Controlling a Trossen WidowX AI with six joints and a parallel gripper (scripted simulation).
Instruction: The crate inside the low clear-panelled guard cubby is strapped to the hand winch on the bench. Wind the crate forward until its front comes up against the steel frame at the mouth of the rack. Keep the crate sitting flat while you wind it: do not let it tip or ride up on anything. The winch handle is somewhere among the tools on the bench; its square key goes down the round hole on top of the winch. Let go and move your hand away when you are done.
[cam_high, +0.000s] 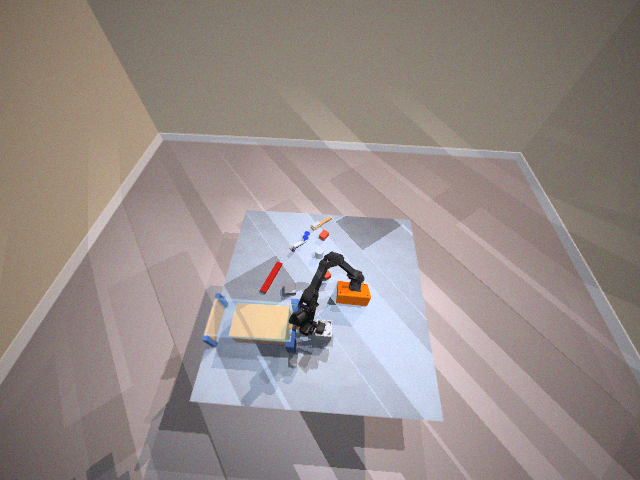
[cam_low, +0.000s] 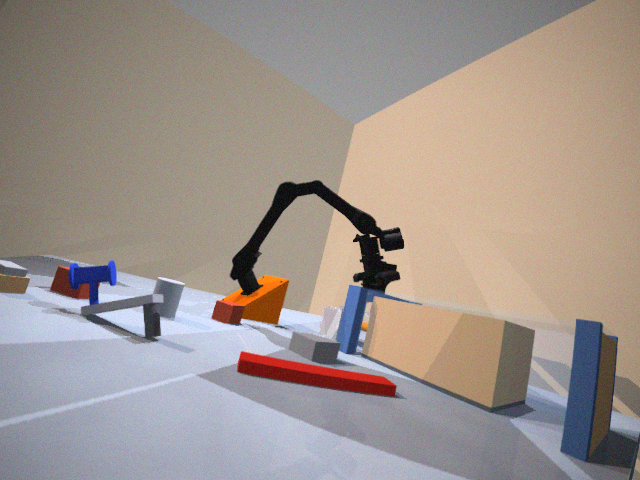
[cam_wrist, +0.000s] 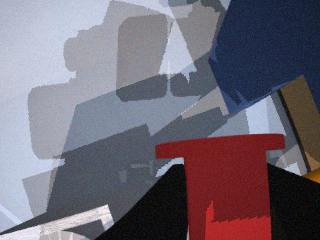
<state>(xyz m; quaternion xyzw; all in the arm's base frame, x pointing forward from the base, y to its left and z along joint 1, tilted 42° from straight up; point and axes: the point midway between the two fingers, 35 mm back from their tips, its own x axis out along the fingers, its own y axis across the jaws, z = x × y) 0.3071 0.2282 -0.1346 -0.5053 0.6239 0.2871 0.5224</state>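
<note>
Right now my gripper tip is 40 mm past the red-knobbed winch handle, 30 mm above it and 20 mm to the left of it. From my gripper tip the other things lie so: red knob: 20 mm to the right, 10 mm behind; blue frame: 60 mm ahead, 50 mm to the right, 30 mm below; winch: 120 mm behind, 100 mm below, 50 mm to the right.
</note>
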